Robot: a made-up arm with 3 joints.
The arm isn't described. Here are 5 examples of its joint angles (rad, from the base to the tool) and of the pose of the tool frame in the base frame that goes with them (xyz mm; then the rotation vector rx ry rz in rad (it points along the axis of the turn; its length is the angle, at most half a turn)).
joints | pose
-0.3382 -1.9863 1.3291 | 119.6 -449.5 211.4 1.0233 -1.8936 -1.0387
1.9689 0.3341 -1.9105 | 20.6 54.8 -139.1 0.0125 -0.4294 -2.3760
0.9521 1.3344 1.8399 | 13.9 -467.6 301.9 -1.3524 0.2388 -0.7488
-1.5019 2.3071 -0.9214 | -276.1 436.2 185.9 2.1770 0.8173 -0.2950
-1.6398 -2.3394 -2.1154 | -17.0 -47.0 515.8 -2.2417 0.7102 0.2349
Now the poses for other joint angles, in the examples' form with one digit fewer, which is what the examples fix.
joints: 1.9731 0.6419 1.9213
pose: 387 -234 75 -0.597 -0.236 0.050
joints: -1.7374 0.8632 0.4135
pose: -409 291 -49 0.641 0.823 -1.992
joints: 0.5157 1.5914 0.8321
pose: -77 -553 223 -0.996 1.248 -0.246
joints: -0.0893 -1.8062 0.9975
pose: 205 -449 216 0.822 -1.685 -0.764
